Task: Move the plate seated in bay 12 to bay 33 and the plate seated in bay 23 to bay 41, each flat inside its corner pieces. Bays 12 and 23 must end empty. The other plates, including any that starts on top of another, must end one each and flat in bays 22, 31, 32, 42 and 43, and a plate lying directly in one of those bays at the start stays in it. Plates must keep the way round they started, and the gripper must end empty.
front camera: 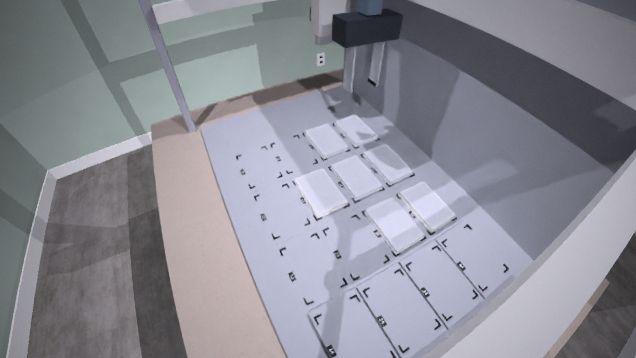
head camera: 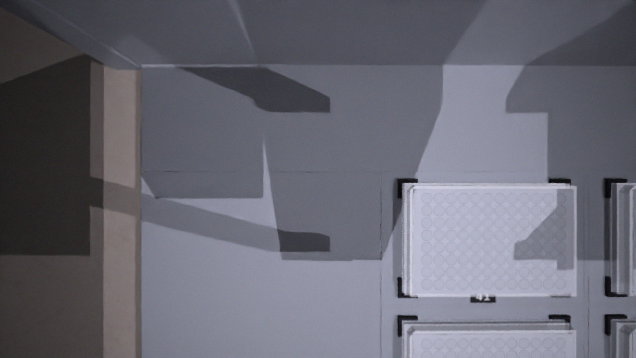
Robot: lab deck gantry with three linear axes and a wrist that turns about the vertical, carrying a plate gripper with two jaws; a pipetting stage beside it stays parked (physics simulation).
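Pixels of known places: gripper, fingertip midpoint: (front camera: 360, 86); robot's base, link origin: (front camera: 237, 157).
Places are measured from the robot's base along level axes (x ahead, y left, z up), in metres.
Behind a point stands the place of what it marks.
My gripper (front camera: 362, 86) @(z 0.161, x 0.064, y 0.364 m) hangs high at the back, its two jaws apart with no plate between them. A white plate (front camera: 356, 130) @(z 0.014, x 0.075, y 0.359 m) (head camera: 492, 242) @(z 0.014, x 0.063, y 0.363 m) lies flat in bay 41, inside its corner pieces. Another plate (front camera: 395, 225) @(z 0.014, x 0.400, y 0.253 m) lies in bay 33. Bay 23 (front camera: 337, 254) @(z 0.000, x 0.392, y 0.104 m) and bay 12 (front camera: 263, 217) @(z 0.000, x 0.229, y -0.003 m) are empty. Other plates lie flat, one in each bay: the bay 31 plate (front camera: 326, 141) @(z 0.014, x 0.078, y 0.252 m) (head camera: 492, 344) @(z 0.014, x 0.063, y 0.288 m), the bay 32 plate (front camera: 356, 176) @(z 0.014, x 0.233, y 0.254 m), the bay 22 plate (front camera: 321, 192) @(z 0.014, x 0.237, y 0.149 m), the bay 42 plate (front camera: 387, 163) @(z 0.014, x 0.234, y 0.357 m) and the bay 43 plate (front camera: 427, 206) @(z 0.014, x 0.398, y 0.357 m). The gripper does not show in the head view.
The pale parked pipetting stage (front camera: 327, 20) stands beside the gripper at the back. A grey wall panel (front camera: 450, 125) @(z 0.136, x 0.285, y 0.499 m) runs along the right side of the deck. A grey post (front camera: 170, 70) @(z 0.218, x -0.207, y -0.100 m) rises at the back left. Empty bays with corner pieces lie at the front and left.
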